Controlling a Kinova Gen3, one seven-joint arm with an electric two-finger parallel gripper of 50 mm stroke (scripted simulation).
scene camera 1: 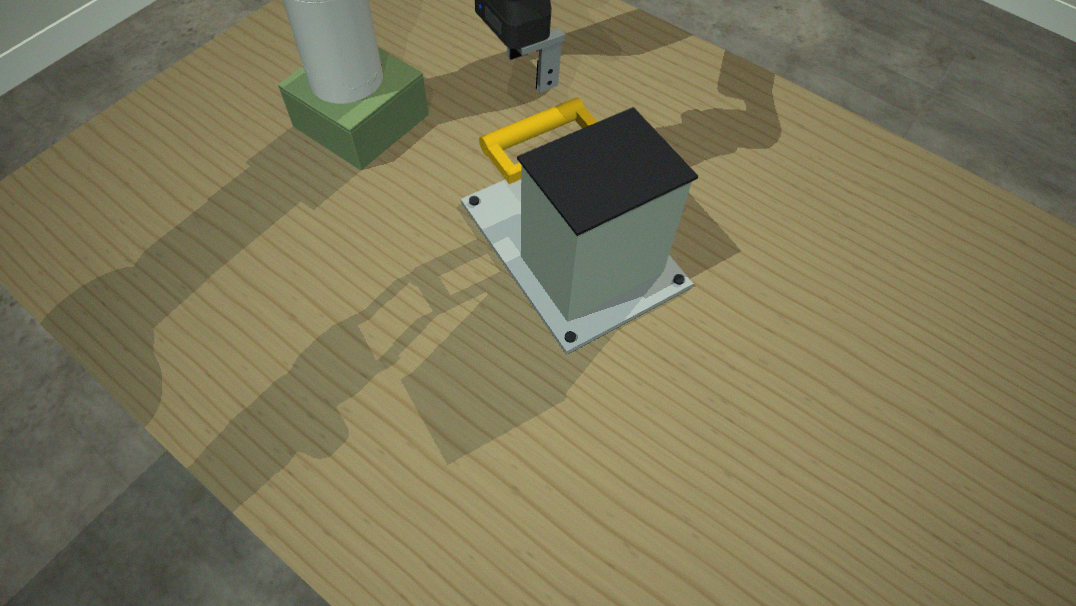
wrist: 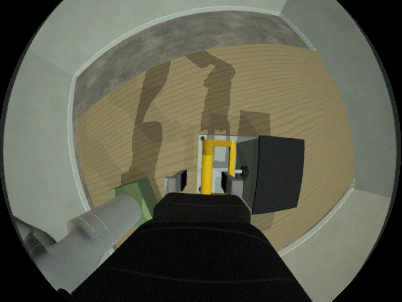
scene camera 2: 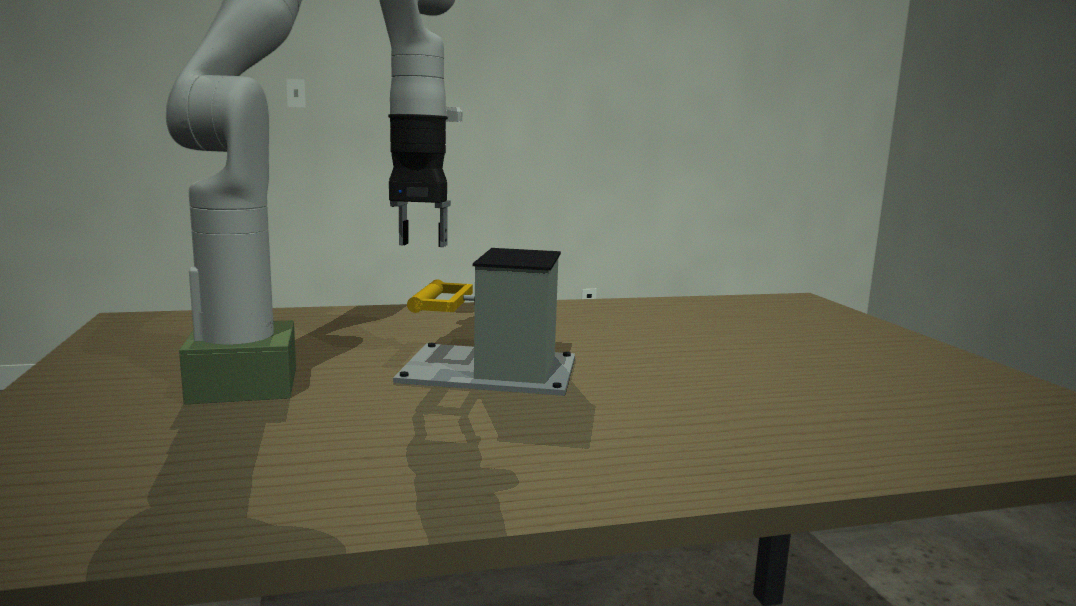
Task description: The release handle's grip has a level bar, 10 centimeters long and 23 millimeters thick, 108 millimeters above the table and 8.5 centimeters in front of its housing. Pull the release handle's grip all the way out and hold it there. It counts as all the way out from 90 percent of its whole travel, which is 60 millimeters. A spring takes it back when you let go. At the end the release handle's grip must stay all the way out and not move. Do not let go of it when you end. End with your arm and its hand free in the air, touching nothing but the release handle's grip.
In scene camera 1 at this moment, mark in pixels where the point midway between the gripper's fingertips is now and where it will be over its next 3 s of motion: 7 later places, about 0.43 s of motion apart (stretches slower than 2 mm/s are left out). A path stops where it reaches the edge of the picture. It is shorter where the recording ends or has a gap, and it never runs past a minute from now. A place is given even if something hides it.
My gripper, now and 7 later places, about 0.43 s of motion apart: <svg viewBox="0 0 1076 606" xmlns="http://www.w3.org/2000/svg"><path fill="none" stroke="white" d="M531 70L530 75L531 76L531 77L530 78L530 80L529 82L528 84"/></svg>
